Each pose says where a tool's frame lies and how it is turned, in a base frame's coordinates. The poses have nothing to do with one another.
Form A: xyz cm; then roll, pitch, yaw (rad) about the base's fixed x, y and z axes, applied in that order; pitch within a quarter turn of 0, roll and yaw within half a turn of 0.
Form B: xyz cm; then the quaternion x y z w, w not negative. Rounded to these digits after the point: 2 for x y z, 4 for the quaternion.
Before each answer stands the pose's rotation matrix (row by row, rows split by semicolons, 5 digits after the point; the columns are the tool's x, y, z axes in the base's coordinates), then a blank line. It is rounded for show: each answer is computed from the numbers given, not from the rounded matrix.
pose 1, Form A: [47.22 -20.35 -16.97 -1.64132 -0.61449 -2.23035]
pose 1, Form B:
-0.50067 -0.40809 0.76341; -0.64570 -0.41131 -0.64335; 0.57654 -0.81504 -0.05757

[47.22 -20.35 -16.97 -0.4920 0.5355 -0.6809 0.0872]
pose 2, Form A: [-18.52 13.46 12.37 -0.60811 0.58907 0.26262]
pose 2, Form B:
0.80295 -0.51960 0.29203; 0.21586 0.71018 0.67011; -0.55559 -0.47503 0.68240

[-18.52 13.46 12.37 -0.3203 0.2371 0.2057 0.8938]
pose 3, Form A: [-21.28 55.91 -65.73 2.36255 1.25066 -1.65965]
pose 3, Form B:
-0.02793 -0.76796 -0.63989; -0.31345 -0.60113 0.73511; -0.94919 0.22110 -0.22393

[-21.28 55.91 -65.73 -0.6703 0.4033 0.5927 0.1917]
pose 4, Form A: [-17.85 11.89 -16.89 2.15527 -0.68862 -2.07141]
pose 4, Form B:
-0.37059 -0.22968 -0.89995; -0.67738 0.72978 0.09269; 0.63547 0.64395 -0.42603

[-17.85 11.89 -16.89 0.2853 -0.7947 -0.2317 0.4830]
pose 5, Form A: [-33.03 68.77 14.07 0.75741 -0.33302 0.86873]
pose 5, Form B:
0.61032 -0.69982 0.37117; 0.72156 0.29777 -0.62505; 0.32690 0.64930 0.68670

[-33.03 68.77 14.07 0.3956 0.0137 0.4412 0.8054]
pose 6, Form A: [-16.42 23.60 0.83 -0.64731 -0.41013 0.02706]
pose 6, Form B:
0.91673 0.21878 -0.33427; 0.02481 0.80392 0.59422; 0.39873 -0.55303 0.73155

[-16.42 23.60 0.83 -0.3087 -0.1973 -0.0522 0.9290]
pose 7, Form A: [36.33 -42.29 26.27 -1.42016 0.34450 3.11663]
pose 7, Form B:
-0.94095 0.33005 -0.07534; 0.02349 -0.15835 -0.98710; -0.33773 -0.93059 0.14125

[36.33 -42.29 26.27 0.1380 0.6406 -0.7484 0.1024]
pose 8, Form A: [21.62 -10.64 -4.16 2.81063 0.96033 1.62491]
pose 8, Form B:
-0.03101 0.92994 0.36639; 0.57241 0.31702 -0.75620; -0.81938 0.18628 -0.54214

[21.62 -10.64 -4.16 0.5464 0.6874 -0.2073 0.4312]
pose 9, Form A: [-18.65 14.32 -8.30 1.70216 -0.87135 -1.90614]
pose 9, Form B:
-0.21187 0.12596 -0.96915; -0.60793 0.75946 0.23161; 0.76520 0.63825 -0.08433

[-18.65 14.32 -8.30 0.1681 -0.7169 -0.3033 0.6048]
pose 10, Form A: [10.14 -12.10 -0.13 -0.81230 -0.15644 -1.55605]
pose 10, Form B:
0.01457 0.68942 0.72421; -0.98768 -0.10294 0.11786; 0.15580 -0.71701 0.67943

[10.14 -12.10 -0.13 -0.3309 0.2253 -0.6648 0.6307]
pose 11, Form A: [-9.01 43.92 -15.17 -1.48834 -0.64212 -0.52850]
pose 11, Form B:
0.69157 0.55696 0.45993; -0.40381 -0.22983 0.88550; 0.59889 -0.79811 0.06596

[-9.01 43.92 -15.17 -0.6811 -0.0562 -0.3887 0.6180]
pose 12, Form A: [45.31 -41.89 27.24 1.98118 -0.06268 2.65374]
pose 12, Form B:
-0.88161 0.23774 0.40774; 0.46781 0.32550 0.82171; 0.06264 0.91517 -0.39818

[45.31 -41.89 27.24 0.2186 0.8070 0.5380 0.1069]
